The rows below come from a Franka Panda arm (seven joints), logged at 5 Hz.
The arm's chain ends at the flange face. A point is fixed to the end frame.
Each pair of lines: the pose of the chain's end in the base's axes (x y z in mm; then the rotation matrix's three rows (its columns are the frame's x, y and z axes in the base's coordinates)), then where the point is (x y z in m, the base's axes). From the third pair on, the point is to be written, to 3 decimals.
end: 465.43 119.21 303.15; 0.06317 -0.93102 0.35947; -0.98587 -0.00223 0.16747; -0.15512 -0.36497 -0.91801
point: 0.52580 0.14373 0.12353
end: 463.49 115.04 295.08; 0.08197 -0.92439 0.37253; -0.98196 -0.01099 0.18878; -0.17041 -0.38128 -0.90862
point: 0.52655 0.14357 0.11698
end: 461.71 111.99 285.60; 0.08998 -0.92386 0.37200; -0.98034 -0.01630 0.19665; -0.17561 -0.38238 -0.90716
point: 0.525 0.142 0.108
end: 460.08 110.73 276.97; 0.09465 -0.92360 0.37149; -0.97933 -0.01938 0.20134; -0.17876 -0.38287 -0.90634
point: 0.523 0.142 0.099
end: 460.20 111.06 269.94; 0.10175 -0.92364 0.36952; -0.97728 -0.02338 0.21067; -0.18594 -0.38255 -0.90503
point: 0.523 0.144 0.092
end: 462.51 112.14 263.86; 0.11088 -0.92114 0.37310; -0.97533 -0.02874 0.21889; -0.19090 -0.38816 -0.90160
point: 0.526 0.146 0.087
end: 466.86 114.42 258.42; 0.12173 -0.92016 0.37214; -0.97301 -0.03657 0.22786; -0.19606 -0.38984 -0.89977
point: 0.530 0.150 0.082
